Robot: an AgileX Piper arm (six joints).
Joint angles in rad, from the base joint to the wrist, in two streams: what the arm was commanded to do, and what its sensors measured. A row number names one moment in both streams.
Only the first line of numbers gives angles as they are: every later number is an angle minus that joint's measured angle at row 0.
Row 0, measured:
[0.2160, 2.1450, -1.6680, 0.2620, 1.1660, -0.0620]
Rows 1 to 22, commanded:
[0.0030, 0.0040, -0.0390, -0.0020, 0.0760, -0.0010]
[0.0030, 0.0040, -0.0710, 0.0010, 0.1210, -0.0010]
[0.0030, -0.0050, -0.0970, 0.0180, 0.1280, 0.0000]
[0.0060, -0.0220, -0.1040, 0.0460, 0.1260, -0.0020]
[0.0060, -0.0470, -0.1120, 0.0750, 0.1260, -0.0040]
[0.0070, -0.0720, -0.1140, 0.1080, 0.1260, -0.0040]
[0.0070, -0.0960, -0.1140, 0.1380, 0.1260, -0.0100]
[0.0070, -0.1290, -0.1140, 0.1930, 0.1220, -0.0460]
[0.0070, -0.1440, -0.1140, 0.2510, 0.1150, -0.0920]
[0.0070, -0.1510, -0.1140, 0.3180, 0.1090, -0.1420]
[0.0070, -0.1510, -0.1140, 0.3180, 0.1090, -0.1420]
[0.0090, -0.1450, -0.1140, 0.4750, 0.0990, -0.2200]
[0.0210, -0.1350, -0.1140, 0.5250, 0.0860, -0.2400]
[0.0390, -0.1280, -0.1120, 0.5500, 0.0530, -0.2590]
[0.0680, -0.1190, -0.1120, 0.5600, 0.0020, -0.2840]
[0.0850, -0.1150, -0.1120, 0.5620, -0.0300, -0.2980]
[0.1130, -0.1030, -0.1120, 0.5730, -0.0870, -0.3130]
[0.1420, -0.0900, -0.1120, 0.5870, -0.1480, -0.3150]
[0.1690, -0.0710, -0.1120, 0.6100, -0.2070, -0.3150]
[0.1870, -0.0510, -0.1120, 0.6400, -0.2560, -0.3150]
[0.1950, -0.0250, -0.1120, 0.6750, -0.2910, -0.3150]
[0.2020, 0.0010, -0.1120, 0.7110, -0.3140, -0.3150]
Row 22, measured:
[0.1940, -0.0320, -0.1110, 0.6600, -0.2650, -0.3030]
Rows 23 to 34, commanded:
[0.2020, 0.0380, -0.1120, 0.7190, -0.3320, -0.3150]
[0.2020, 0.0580, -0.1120, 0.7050, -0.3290, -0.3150]
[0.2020, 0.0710, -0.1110, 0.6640, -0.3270, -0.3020]
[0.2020, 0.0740, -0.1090, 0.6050, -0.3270, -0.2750]
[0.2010, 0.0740, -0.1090, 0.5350, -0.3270, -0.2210]
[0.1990, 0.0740, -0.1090, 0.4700, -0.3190, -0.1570]
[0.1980, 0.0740, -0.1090, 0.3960, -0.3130, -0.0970]
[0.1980, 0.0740, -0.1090, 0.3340, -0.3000, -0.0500]
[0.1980, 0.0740, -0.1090, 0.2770, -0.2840, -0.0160]
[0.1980, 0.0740, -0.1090, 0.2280, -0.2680, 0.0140]
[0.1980, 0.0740, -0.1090, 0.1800, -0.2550, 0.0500]
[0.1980, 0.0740, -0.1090, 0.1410, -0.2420, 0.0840]
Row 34, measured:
[0.2010, 0.0770, -0.1110, 0.2030, -0.2650, 0.0320]
